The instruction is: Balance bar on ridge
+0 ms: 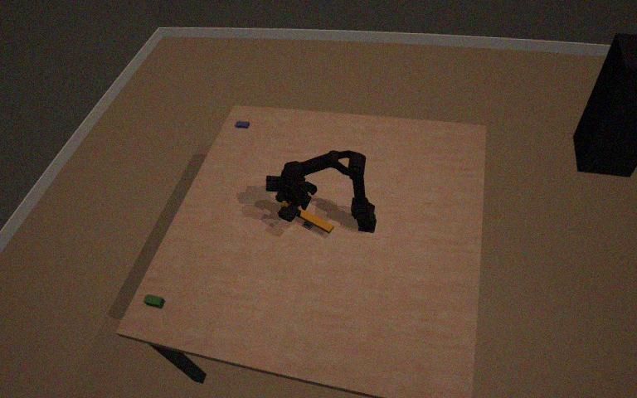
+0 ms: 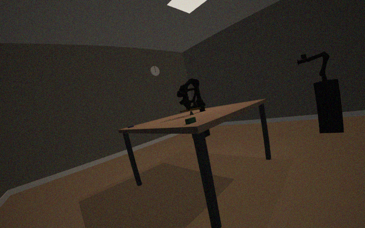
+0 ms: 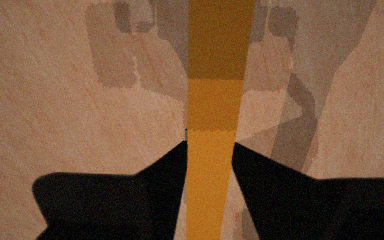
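The orange bar lies 30 mm behind my gripper tip and 10 mm to the left of it. Round my gripper tip: green block (470 mm ahead, 470 mm to the left, 40 mm below); then blue block (470 mm ahead, 530 mm to the right, 50 mm below).
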